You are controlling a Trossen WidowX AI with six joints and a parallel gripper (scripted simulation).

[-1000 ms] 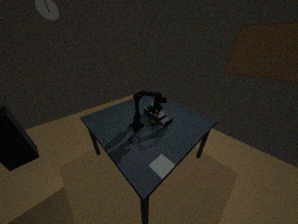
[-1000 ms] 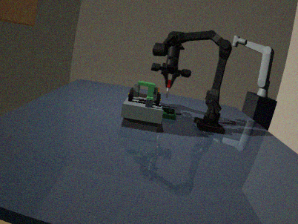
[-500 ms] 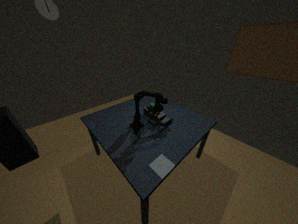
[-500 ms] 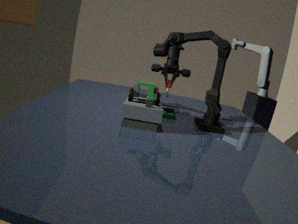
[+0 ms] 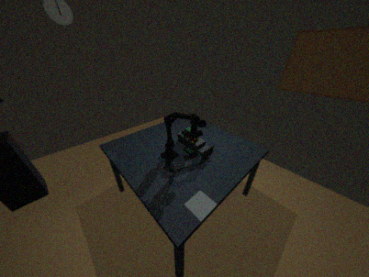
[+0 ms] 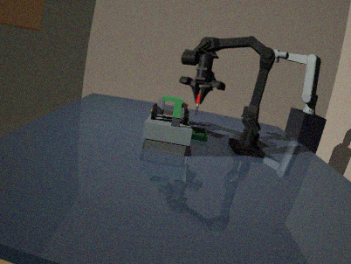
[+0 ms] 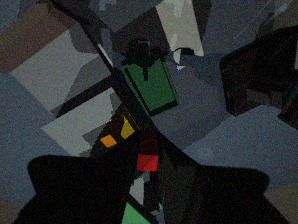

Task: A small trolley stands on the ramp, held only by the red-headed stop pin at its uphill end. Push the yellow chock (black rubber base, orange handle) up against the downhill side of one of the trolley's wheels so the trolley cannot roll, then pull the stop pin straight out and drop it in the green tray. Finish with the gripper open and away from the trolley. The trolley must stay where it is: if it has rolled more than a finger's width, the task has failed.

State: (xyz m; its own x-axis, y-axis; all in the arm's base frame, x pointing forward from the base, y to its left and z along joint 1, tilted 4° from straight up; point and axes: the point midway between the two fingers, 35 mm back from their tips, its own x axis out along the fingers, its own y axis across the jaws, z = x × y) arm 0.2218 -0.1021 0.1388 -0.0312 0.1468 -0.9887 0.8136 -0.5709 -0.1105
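Right now my gripper tip is right at the red-headed stop pin. Also, from my gripper tip: green tray: 140 mm below, 20 mm behind; yellow chock: 50 mm below, 50 mm ahead, 20 mm to the left; green-topped trolley: 110 mm ahead, 100 mm to the left, 20 mm below.
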